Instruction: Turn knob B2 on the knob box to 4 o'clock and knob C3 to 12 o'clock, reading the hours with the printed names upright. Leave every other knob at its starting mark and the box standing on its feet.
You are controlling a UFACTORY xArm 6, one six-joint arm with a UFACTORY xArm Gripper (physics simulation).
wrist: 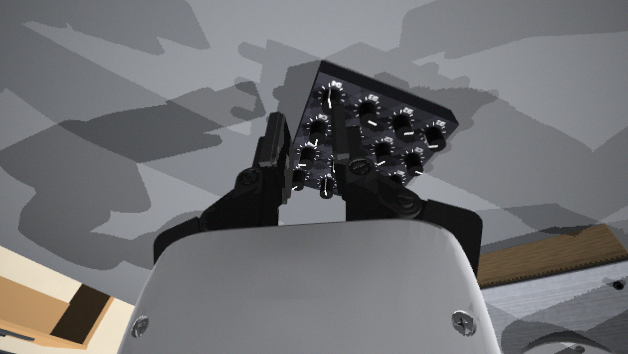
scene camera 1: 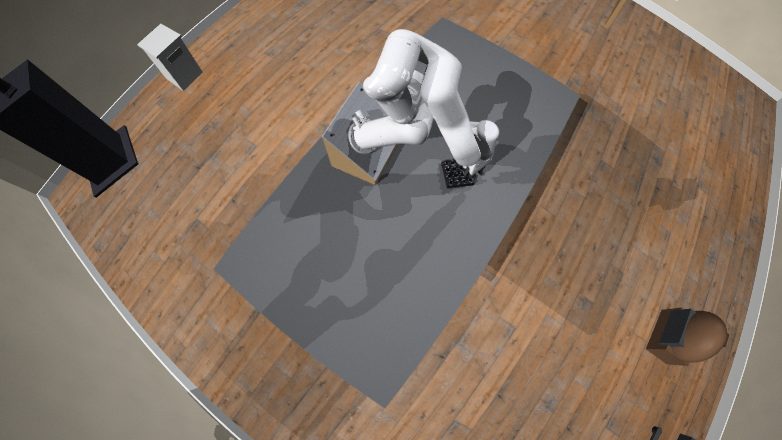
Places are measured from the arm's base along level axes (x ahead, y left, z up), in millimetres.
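Pixels of known places: gripper, between the fingertips: (wrist: 311,129) (scene camera 1: 475,174); arm's base, origin of its link: (scene camera 1: 363,136).
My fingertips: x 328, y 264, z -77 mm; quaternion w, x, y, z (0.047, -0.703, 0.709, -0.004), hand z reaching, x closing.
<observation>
For each thing: its middle in the pictures, then the offset to it from my fingertips. Level surfaces: height alone.
- black knob box, middle of its body: (wrist: 359,152) (scene camera 1: 458,172) 55 mm back, 27 mm right, 43 mm down
- D3, middle of its body: (wrist: 368,115) 14 mm back, 34 mm right, 32 mm down
- D2, middle of its body: (wrist: 402,127) 26 mm back, 58 mm right, 32 mm down
- D1, middle of its body: (wrist: 434,139) 38 mm back, 81 mm right, 32 mm down
- C4, middle of its body: (wrist: 317,133) 25 mm back, 2 mm left, 32 mm down
- C2, middle of its body: (wrist: 383,155) 50 mm back, 45 mm right, 32 mm down
- grey surface, height of its surface: 63 mm down
The black knob box (scene camera 1: 449,183) (wrist: 390,87) lies flat on the grey surface, its printed names upside down in the wrist view. My gripper (scene camera 1: 473,170) (wrist: 311,129) is partly open, with nothing held. In the wrist view its right finger stands in front of the box, hiding the places of C3 and B2, so their marks cannot be read. The left finger is beside the box's left edge. Knobs D4 (wrist: 330,95), D3 (wrist: 368,110), D2 (wrist: 402,124), D1 (wrist: 435,137), C4 (wrist: 317,130) and C2 (wrist: 383,150) show. Contact with the box cannot be told.
The arm's base stands on a wood-sided block (scene camera 1: 345,165) (wrist: 555,255), left of the knob box in the scene view. The grey surface (scene camera 1: 382,339) (wrist: 210,15) extends around the box, with wooden floor (scene camera 1: 574,235) beyond. A dark cabinet (scene camera 1: 60,120) stands far left.
</observation>
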